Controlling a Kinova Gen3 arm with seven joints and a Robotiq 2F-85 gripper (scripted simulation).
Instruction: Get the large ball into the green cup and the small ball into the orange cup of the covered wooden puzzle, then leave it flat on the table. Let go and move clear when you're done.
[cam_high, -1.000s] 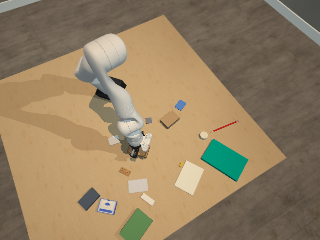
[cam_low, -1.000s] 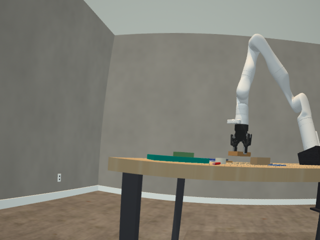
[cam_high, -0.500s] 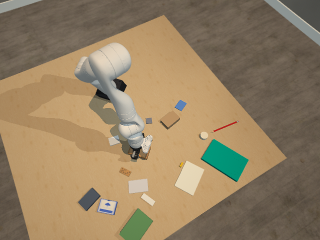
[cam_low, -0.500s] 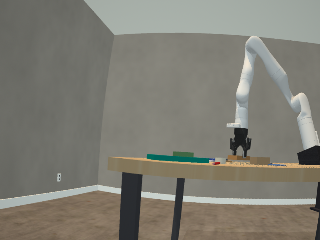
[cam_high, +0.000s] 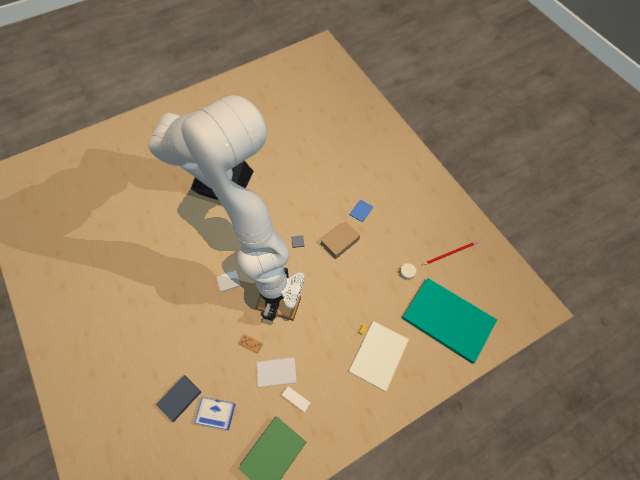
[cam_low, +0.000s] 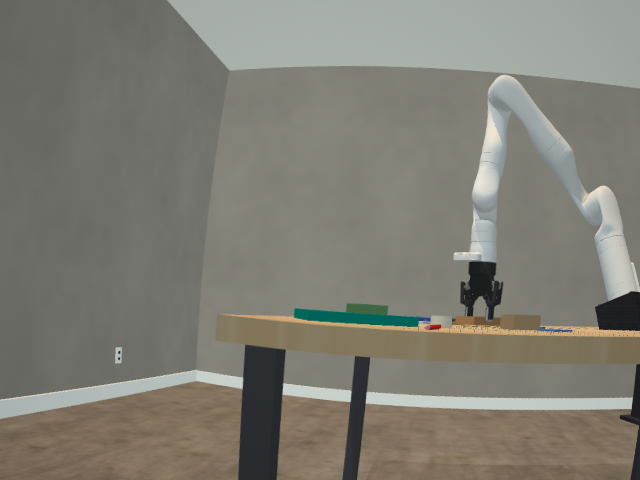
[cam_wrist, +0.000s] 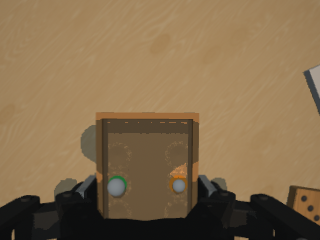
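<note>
Now: hand 20 mm above the covered wooden puzzle. From my hand the other things lie so: grey square 110 mm behind, 170 mm to the left, 20 mm below; then grey card 140 mm ahead, 120 mm to the right, 20 mm below; then white card 150 mm behind, 60 mm to the right, 20 mm below.
</note>
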